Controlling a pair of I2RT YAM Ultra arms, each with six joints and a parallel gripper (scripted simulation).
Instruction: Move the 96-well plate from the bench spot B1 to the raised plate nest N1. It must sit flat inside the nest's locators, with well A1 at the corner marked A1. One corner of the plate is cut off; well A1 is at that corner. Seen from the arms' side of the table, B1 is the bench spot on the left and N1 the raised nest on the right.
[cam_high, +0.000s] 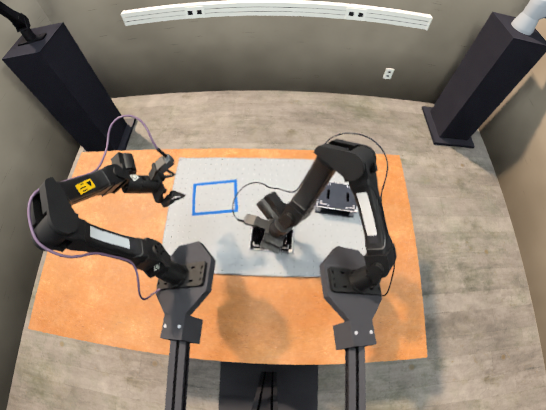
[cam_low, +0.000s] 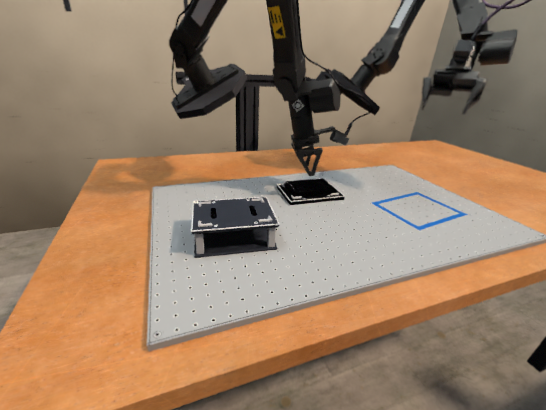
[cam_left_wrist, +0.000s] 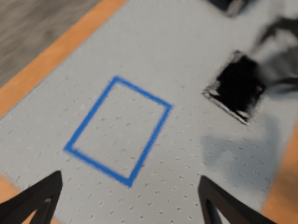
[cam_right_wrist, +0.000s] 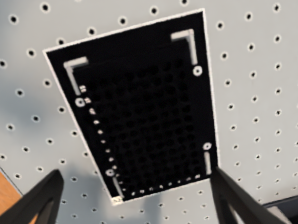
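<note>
The black 96-well plate lies 5 cm below my right hand and 1 cm ahead of it.
</note>
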